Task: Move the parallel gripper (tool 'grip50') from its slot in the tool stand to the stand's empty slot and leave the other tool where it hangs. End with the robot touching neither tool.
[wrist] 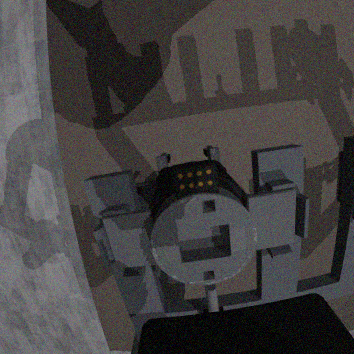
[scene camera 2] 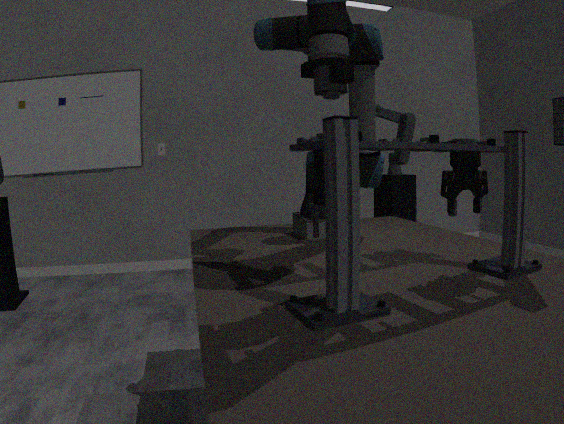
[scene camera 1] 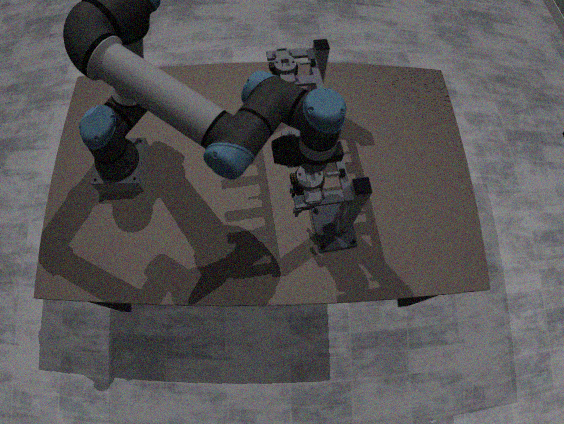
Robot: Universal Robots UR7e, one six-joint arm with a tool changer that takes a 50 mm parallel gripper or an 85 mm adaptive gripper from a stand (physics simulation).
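Frame: origin at the arm's base, x ahead, y left, z up, level; millimetres.
Where they show: hand, tool point: (scene camera 2: 331,92); arm's base, link origin: (scene camera 2: 321,215) (scene camera 1: 117,160).
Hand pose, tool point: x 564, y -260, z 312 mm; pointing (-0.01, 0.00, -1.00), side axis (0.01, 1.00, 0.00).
Note:
Each offset is from my tool point to the centre of the thing. "pt": to the spot under its first point. Level surfaces: height alone.
The parallel gripper (wrist: 187,156) hangs in the near end slot of the tool stand (scene camera 2: 341,215). Its round coupling plate {pt dx +2, dy +0, dz -90 mm} (scene camera 1: 310,177) (wrist: 167,243) is uncovered, and two fingertips show apart beyond its body in the wrist view. In scene camera 2 it is largely hidden by the near post. The arm's bare tool flange (scene camera 2: 331,89) is above this slot with a gap, carrying no tool. The other tool {dx -3, dy +361, dz -167 mm} (scene camera 1: 285,62) (scene camera 2: 465,172) hangs at the far end slot, fingers down and apart. The middle slot is largely hidden under the arm in scene camera 1.
The stand's near post {pt dx +114, dy -52, dz -62 mm} (scene camera 1: 362,186) and far post (scene camera 1: 321,46) (scene camera 2: 515,200) rise above the slot rail (scene camera 2: 430,146). The arm's forearm (scene camera 1: 160,95) reaches across the table {dz -378 mm} (scene camera 1: 425,200). Shadows of the arm and stand cross the table top.

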